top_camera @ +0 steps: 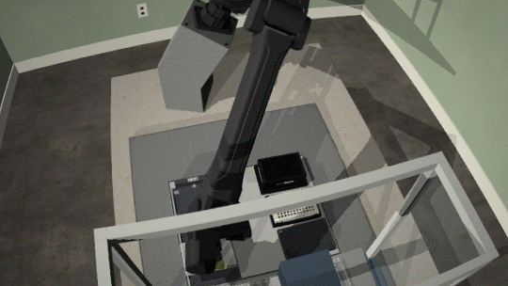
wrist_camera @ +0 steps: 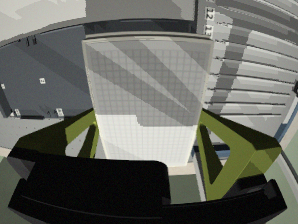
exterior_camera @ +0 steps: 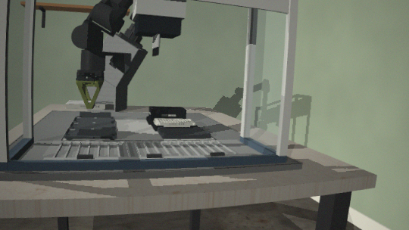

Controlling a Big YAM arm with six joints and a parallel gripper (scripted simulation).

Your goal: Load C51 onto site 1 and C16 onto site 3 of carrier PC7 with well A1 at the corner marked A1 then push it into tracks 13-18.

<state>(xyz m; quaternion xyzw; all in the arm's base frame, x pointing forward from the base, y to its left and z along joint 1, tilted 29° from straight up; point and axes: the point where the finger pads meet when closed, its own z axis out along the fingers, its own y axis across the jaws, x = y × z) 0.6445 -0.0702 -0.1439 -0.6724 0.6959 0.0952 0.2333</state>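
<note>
The nest S1 lies 26 cm to the left of my hand, 23 cm behind it and 8 cm below it. Also, from my hand: white block (right at my hand); frame post (29 cm ahead, 16 cm above, 14 cm to the right); dark carrier PC7 (10 cm behind, 7 cm below).
</note>
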